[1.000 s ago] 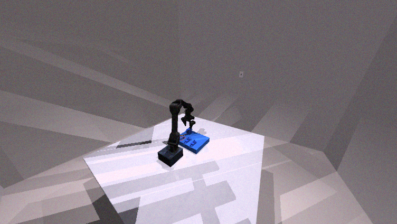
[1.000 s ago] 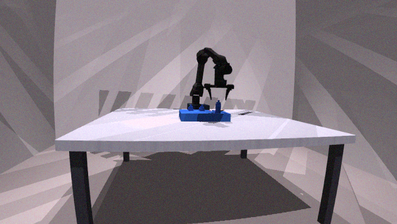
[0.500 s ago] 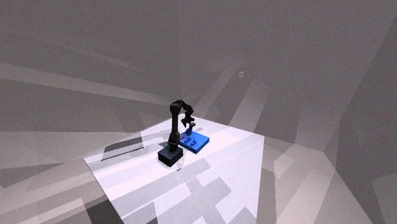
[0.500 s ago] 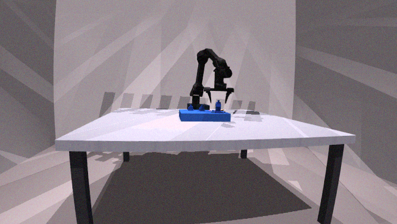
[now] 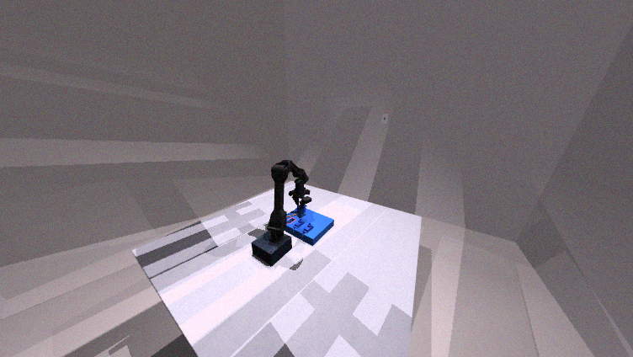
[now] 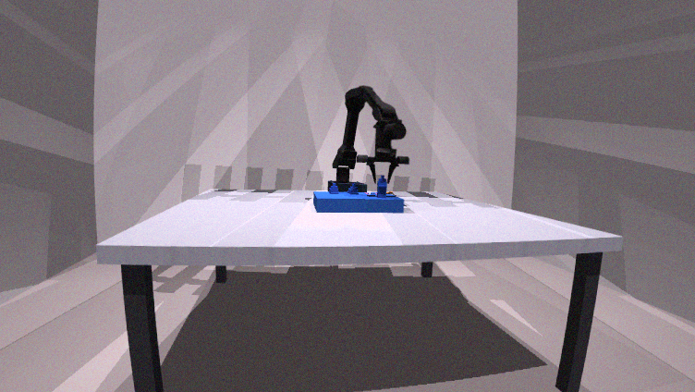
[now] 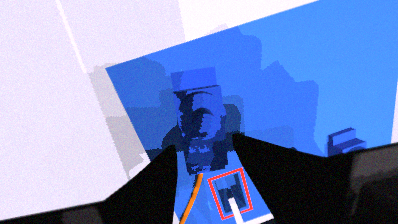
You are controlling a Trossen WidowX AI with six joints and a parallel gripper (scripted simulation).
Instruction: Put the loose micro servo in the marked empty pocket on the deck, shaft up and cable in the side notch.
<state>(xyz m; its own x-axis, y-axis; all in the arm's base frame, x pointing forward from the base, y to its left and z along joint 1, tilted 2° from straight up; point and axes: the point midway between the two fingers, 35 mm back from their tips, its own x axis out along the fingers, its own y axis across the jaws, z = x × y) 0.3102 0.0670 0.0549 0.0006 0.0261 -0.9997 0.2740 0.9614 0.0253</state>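
My gripper tip is now 9 cm to the left of the blue deck, 7 cm above it and 1 cm past it.
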